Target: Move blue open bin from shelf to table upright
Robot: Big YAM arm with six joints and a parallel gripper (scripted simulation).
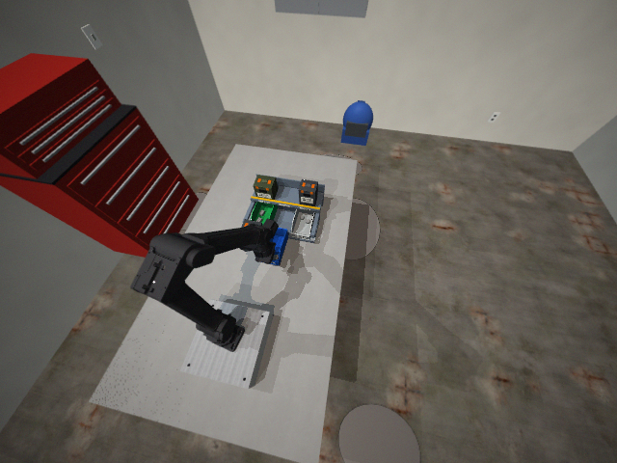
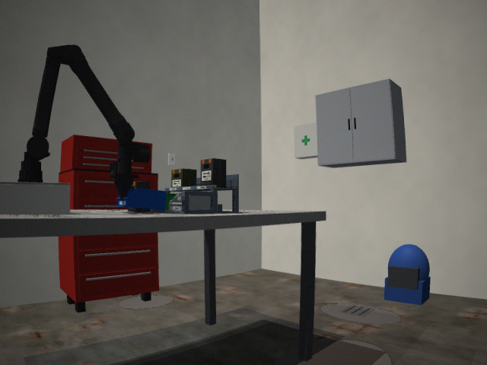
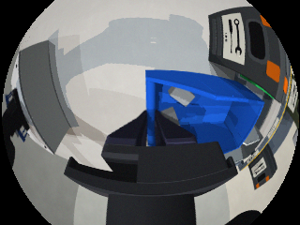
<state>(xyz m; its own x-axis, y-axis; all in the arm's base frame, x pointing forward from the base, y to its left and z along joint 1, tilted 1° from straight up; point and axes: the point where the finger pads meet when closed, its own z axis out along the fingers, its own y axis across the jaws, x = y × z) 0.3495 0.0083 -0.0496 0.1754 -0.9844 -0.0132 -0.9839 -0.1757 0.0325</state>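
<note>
Now: the blue open bin 8 cm ahead of my hand and 1 cm to the left of it. Also, from my hand: green bin (24 cm ahead, 16 cm to the left, 1 cm below); yellow bar (31 cm ahead, 5 cm to the left, 5 cm above); grey bin (27 cm ahead, 7 cm to the right, 1 cm below).
</note>
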